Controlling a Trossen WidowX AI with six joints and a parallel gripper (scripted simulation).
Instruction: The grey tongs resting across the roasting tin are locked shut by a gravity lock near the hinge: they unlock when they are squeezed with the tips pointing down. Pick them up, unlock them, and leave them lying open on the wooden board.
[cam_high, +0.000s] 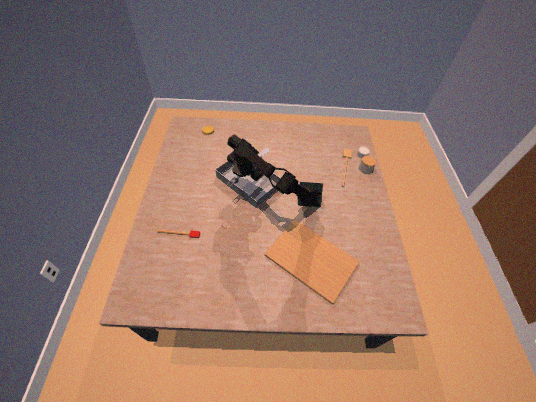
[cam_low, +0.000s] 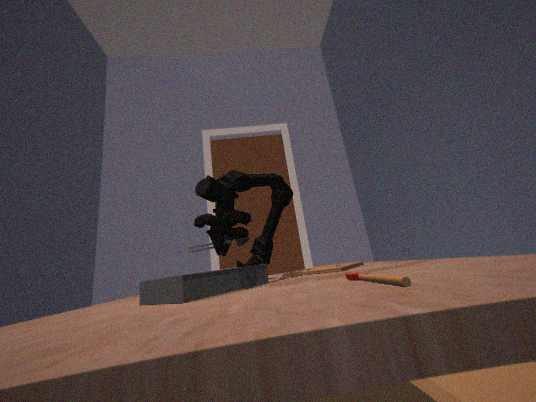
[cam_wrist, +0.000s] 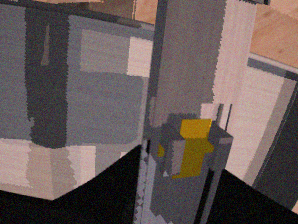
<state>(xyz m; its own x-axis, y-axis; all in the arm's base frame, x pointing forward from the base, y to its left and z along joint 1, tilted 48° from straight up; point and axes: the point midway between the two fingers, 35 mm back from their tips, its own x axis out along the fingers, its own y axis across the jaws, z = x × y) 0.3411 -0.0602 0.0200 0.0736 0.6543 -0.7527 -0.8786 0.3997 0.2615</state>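
Right now my gripper tip is 4 cm below the yellow lock piece, 3 cm to the right of it and 1 cm short of it. Round my gripper tip: yellow disc 42 cm to the right, 30 cm ahead, 9 cm below; then roasting tin 7 cm below, 4 cm to the right, 2 cm behind; then red-headed spatula 32 cm to the left, 23 cm ahead, 9 cm below.
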